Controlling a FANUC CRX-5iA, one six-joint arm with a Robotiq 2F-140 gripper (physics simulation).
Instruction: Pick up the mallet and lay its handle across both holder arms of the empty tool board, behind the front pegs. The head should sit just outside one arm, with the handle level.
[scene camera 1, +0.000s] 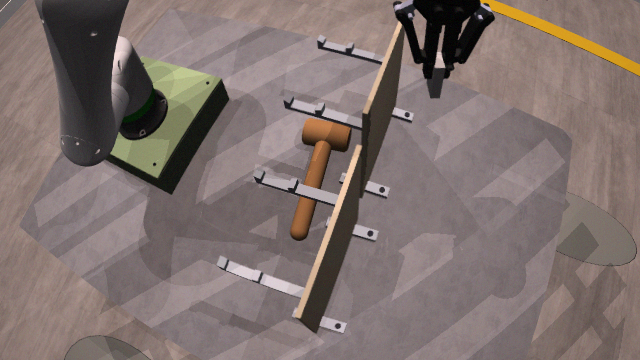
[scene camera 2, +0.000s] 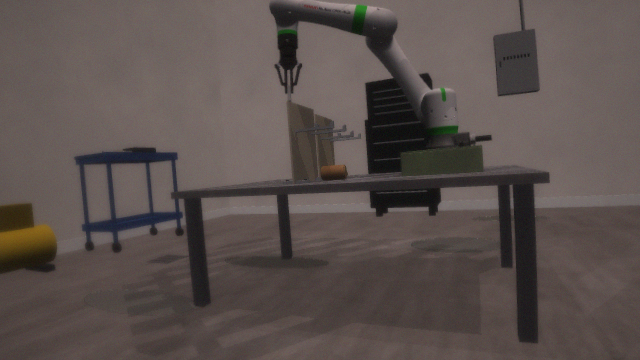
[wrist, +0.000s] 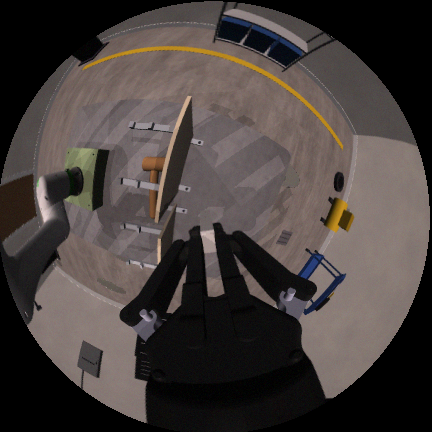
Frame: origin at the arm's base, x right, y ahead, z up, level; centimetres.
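Where they show: gripper, fingertip midpoint: (scene camera 1: 433, 90) (wrist: 205, 218); arm's base at its link origin: (scene camera 1: 142, 114) (scene camera 2: 443, 149) (wrist: 75, 180).
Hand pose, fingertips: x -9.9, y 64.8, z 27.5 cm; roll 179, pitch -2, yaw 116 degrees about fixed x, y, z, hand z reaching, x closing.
Observation:
Each offset is from my fingertips to the top centre of the thing. "pt": to the spot under its first point.
The orange-brown mallet lies on the table, its head @(dx -4.6, dy -21.1, dz -30.8 cm) (scene camera 1: 326, 134) (scene camera 2: 333, 172) (wrist: 152, 163) pointing away in scene camera 1 and its handle @(pt dx +5.2, dy -19.5, dz -32.5 cm) (scene camera 1: 314, 170) (wrist: 153, 200) running below the raised holder arms. The far board (scene camera 1: 382, 107) (scene camera 2: 302, 142) (wrist: 179, 150) has two arms (scene camera 1: 367, 54) (scene camera 1: 341, 117). The near board (scene camera 1: 336, 250) (scene camera 2: 325, 156) (wrist: 166, 235) has two arms (scene camera 1: 320, 194) (scene camera 1: 278, 283). All arms show pegs and carry no tool. My gripper (scene camera 1: 436, 80) (scene camera 2: 288, 94) (wrist: 205, 218) is shut and empty, high above the boards' top edges and apart from the mallet.
The two upright boards stand in a line on the grey table (scene camera 1: 475, 210) (scene camera 2: 360, 185), arms toward the robot side. The green base block (scene camera 1: 180, 110) (scene camera 2: 442, 160) (wrist: 90, 156) carries the robot. Bolted feet @(pt dx +12.5, dy -3.5, dz -35.4 cm) (scene camera 1: 370, 233) stick out behind the boards. A blue cart (scene camera 2: 127, 157) stands beyond the table.

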